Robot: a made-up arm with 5 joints.
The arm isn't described. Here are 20 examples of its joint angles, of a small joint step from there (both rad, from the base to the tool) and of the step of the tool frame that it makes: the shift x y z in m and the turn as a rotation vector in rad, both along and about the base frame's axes.
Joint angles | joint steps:
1: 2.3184 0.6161 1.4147 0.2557 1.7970 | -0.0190 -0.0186 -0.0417 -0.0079 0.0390
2: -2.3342 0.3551 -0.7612 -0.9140 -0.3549 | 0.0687 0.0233 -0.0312 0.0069 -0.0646
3: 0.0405 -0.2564 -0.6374 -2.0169 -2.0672 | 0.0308 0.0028 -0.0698 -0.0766 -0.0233
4: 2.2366 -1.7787 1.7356 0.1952 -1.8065 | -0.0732 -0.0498 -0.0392 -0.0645 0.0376
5: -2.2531 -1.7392 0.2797 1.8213 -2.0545 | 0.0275 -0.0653 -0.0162 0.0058 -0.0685
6: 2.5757 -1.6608 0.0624 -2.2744 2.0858 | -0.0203 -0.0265 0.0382 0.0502 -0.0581
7: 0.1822 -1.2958 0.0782 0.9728 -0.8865 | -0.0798 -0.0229 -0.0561 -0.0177 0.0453
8: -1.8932 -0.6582 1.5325 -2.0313 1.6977 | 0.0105 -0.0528 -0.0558 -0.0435 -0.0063
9: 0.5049 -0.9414 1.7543 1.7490 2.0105 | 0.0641 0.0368 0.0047 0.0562 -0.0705
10: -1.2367 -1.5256 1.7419 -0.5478 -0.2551 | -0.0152 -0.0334 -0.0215 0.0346 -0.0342
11: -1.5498 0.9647 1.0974 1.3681 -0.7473 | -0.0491 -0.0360 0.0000 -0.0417 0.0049
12: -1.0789 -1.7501 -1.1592 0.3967 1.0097 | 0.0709 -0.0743 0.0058 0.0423 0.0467
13: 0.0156 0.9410 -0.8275 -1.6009 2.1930 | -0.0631 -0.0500 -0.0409 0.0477 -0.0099
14: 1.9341 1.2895 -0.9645 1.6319 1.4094 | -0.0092 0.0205 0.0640 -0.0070 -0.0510
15: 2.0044 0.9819 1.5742 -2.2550 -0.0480 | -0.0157 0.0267 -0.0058 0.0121 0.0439
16: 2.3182 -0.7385 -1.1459 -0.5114 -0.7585 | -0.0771 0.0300 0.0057 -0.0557 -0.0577
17: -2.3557 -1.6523 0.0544 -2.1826 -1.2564 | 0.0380 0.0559 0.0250 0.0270 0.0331
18: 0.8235 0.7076 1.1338 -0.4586 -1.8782 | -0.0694 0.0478 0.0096 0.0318 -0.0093
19: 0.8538 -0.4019 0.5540 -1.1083 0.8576 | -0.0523 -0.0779 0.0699 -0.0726 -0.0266
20: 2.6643 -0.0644 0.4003 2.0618 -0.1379 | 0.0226 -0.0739 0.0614 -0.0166 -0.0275
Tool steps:
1: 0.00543 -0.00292 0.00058 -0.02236 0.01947 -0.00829
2: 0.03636 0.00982 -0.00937 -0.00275 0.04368 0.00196
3: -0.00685 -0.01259 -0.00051 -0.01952 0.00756 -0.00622
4: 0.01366 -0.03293 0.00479 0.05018 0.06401 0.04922
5: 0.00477 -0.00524 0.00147 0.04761 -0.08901 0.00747
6: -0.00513 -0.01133 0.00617 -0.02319 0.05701 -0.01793
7: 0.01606 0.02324 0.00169 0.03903 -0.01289 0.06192
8: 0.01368 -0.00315 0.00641 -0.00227 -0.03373 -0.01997
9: -0.02635 -0.01764 0.00837 0.05035 0.02067 -0.00306
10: -0.01118 0.01138 0.00335 0.02287 0.01768 0.03011
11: -0.01759 0.01631 0.01331 -0.00680 -0.06715 0.06350
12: 0.00693 -0.01994 0.00218 -0.02217 -0.02031 -0.12016
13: 0.00889 0.01266 -0.00711 0.04325 -0.01792 0.06108
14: 0.00048 0.00264 -0.00696 0.06194 0.03097 -0.02767
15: 0.01441 -0.00914 0.00235 -0.04547 -0.04007 0.05416
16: 0.01605 -0.03058 -0.00755 0.06083 0.03850 0.10712
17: 0.01152 0.00176 -0.01233 -0.04291 0.03488 0.00640
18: 0.02207 0.02282 0.00569 0.05528 -0.05122 0.06213
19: 0.00621 -0.00244 -0.03304 -0.06209 0.18974 -0.01064
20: 0.01263 0.01852 0.02703 0.13397 0.05898 -0.08443
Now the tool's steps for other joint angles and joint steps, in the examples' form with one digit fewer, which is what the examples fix.
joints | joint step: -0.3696 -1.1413 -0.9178 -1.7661 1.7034 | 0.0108 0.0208 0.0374 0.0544 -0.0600
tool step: 0.0064 -0.0016 0.0050 0.0068 0.0611 -0.0483
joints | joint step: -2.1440 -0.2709 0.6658 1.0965 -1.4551 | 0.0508 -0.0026 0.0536 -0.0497 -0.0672
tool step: 0.0037 -0.0026 0.0009 0.0133 -0.1226 -0.0219
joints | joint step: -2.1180 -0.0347 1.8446 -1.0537 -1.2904 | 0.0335 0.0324 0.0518 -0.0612 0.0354
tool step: 0.0284 -0.0018 -0.0122 -0.0293 -0.0814 -0.0295
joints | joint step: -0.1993 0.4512 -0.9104 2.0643 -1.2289 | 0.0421 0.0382 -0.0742 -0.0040 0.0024
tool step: 0.0006 0.0016 0.0041 0.0978 -0.0168 -0.0405
